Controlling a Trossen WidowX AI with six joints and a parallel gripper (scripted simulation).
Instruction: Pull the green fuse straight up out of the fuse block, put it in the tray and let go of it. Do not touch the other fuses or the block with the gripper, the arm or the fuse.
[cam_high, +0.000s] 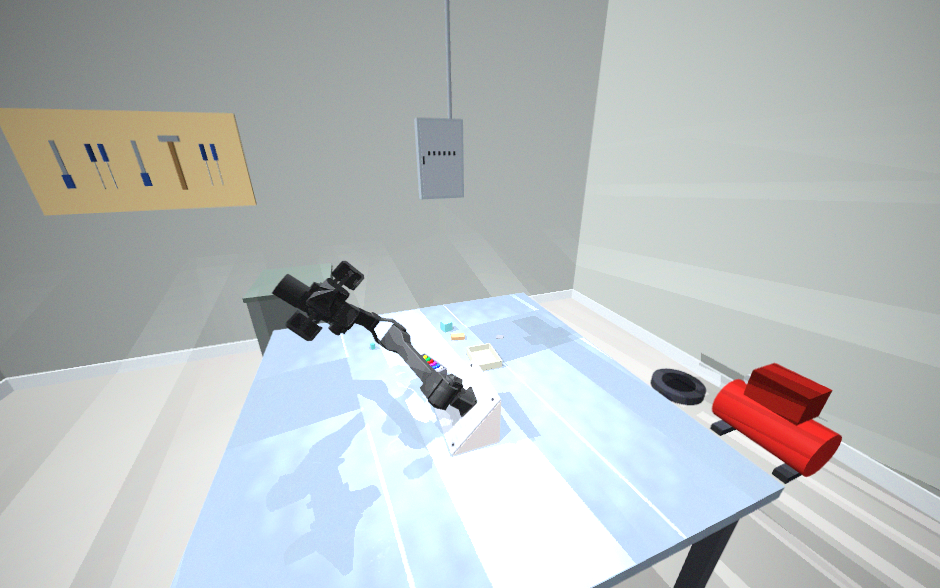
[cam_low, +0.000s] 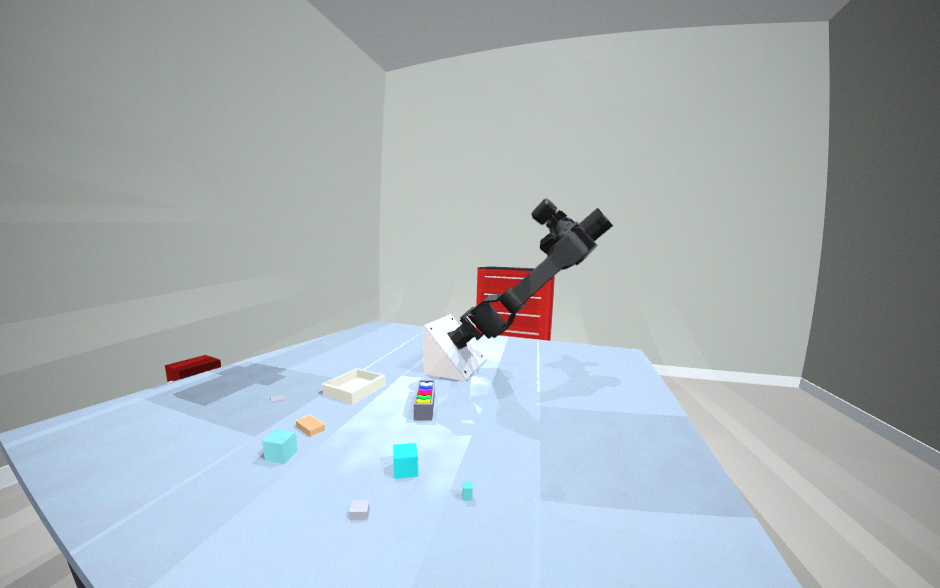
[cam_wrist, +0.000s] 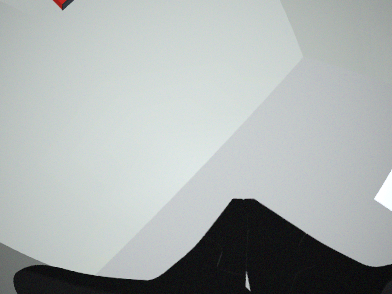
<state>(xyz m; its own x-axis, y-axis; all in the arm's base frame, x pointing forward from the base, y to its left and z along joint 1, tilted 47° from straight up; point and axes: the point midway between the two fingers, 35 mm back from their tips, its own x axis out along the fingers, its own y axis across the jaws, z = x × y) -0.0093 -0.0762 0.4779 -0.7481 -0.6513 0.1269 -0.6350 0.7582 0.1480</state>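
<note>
The green fuse lies 460 mm below my gripper tip, 380 mm ahead of it and 210 mm to the right of it. Also, from my gripper tip: purple fuse (460 mm below, 350 mm ahead, 230 mm to the right); white fuse (460 mm below, 310 mm ahead, 250 mm to the right); blue fuse (460 mm below, 330 mm ahead, 240 mm to the right).
</note>
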